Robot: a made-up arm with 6 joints. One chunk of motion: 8 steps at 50 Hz.
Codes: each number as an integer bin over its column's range. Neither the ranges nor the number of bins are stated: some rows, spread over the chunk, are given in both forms.
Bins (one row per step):
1: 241 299 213 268 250 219
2: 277 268 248 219 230 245
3: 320 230 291 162 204 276
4: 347 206 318 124 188 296
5: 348 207 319 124 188 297
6: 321 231 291 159 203 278
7: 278 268 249 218 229 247
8: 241 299 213 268 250 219
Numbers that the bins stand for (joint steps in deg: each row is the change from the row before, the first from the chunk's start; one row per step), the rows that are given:
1: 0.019 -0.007 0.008 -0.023 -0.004 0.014
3: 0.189 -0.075 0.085 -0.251 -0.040 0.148
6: 0.191 -0.074 0.085 -0.258 -0.041 0.153
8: 0.019 -0.007 0.008 -0.023 -0.004 0.014
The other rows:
2: 0.096 -0.038 0.043 -0.129 -0.020 0.075
4: 0.247 -0.098 0.111 -0.333 -0.053 0.195
5: 0.249 -0.097 0.112 -0.333 -0.053 0.197
7: 0.098 -0.038 0.044 -0.131 -0.021 0.080

